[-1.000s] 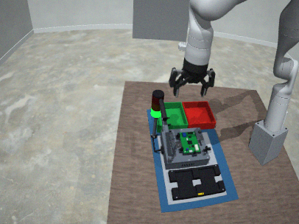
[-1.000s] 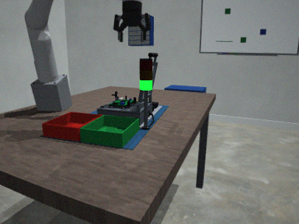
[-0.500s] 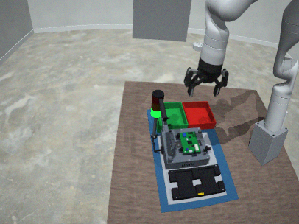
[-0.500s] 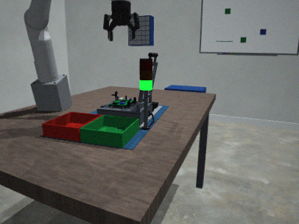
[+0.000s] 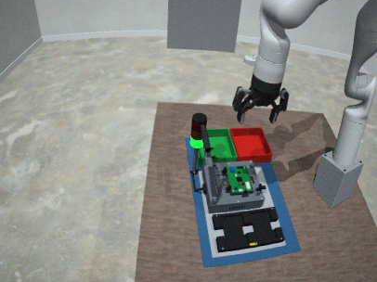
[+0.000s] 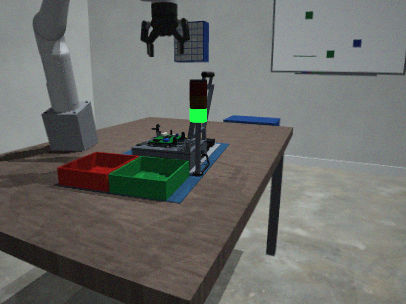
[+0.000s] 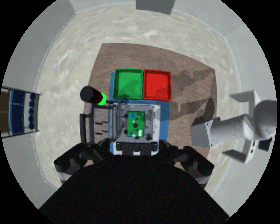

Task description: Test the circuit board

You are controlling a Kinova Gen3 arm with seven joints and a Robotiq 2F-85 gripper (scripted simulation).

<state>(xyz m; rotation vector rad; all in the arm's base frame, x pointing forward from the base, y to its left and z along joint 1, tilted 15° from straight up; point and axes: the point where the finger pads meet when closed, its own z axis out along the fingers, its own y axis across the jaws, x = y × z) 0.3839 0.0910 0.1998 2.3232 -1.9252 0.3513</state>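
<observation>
The green circuit board lies 25 cm below my hand. From my hand the other things lie so: clear lid (14 cm below, 11 cm ahead, 2 cm to the left); red bin (31 cm below, 22 cm to the right, 7 cm behind); green bin (31 cm below, 19 cm to the right, 8 cm ahead).
</observation>
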